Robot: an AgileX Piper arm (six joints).
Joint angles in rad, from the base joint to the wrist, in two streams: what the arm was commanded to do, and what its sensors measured. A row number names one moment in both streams.
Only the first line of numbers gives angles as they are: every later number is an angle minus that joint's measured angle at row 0.
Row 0, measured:
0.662 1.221 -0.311 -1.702 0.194 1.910
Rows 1 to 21, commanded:
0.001 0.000 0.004 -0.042 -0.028 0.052
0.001 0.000 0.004 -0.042 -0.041 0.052
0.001 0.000 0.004 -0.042 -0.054 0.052
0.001 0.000 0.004 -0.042 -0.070 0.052
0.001 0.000 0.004 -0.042 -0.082 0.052
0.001 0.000 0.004 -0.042 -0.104 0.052
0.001 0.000 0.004 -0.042 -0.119 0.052
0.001 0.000 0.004 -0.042 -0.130 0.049
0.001 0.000 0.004 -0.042 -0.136 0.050
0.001 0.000 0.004 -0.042 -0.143 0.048
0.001 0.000 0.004 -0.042 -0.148 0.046
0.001 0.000 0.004 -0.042 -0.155 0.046
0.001 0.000 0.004 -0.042 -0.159 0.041
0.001 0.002 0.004 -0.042 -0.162 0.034
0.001 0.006 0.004 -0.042 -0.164 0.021
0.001 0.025 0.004 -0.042 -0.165 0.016
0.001 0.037 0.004 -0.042 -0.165 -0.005
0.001 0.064 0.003 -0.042 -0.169 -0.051
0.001 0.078 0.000 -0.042 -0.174 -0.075
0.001 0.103 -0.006 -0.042 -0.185 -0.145
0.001 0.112 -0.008 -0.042 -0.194 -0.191
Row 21, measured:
0.000 0.072 0.000 -0.034 -0.168 -0.054
